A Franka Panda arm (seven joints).
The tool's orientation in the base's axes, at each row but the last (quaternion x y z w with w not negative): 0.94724, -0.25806, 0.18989, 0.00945; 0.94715, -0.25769, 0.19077, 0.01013; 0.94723, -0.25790, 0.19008, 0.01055; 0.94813, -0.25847, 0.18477, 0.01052; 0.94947, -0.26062, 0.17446, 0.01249; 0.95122, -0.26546, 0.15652, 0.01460
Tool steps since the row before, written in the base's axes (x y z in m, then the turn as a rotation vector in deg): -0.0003, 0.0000, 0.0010, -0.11, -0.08, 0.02; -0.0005, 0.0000, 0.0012, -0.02, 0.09, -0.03; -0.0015, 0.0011, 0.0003, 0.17, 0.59, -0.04; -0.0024, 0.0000, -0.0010, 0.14, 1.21, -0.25; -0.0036, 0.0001, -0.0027, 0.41, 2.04, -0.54; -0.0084, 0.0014, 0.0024, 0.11, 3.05, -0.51
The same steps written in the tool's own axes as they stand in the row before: 0.0001, 0.0001, -0.0010, -0.04, 0.12, -0.05; 0.0000, 0.0002, -0.0013, -0.07, -0.07, 0.01; -0.0016, -0.0002, -0.0009, -0.17, -0.59, 0.03; -0.0023, 0.0013, 0.0001, -0.57, -1.10, 0.14; -0.0039, 0.0019, 0.0014, -0.85, -1.93, 0.41; -0.0068, 0.0029, -0.0049, -1.59, -2.65, 0.18
